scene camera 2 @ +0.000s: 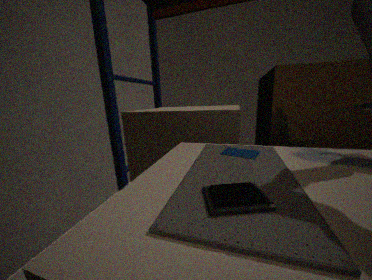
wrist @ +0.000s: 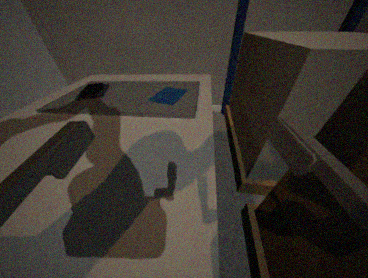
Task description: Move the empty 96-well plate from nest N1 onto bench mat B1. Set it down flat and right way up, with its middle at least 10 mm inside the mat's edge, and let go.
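Observation:
The 96-well plate (scene camera 2: 235,194) looks very dark and sits flat in the dark nest N1 (scene camera 2: 239,211) on the grey perforated board. In the wrist view the plate and nest merge into one small dark shape far off at upper left; wells are too dark to make out. The blue bench mat B1 (scene camera 2: 240,152) (wrist: 169,95) lies flat near the board's far end in the scene view. My gripper (wrist: 187,145) is open, its two fingers wide apart with nothing between them, well away from the plate and mat. The fingers do not clearly show in the scene view.
The grey board (scene camera 2: 185,215) (wrist: 135,107) lies on the pale table (scene camera 2: 107,235) (wrist: 190,250). A pale box (scene camera 2: 180,135) (wrist: 267,85) stands beyond the table, beside a blue frame (scene camera 2: 107,85) (wrist: 235,55). A brown cabinet (scene camera 2: 320,100) stands behind. Arm shadows cross the table and board.

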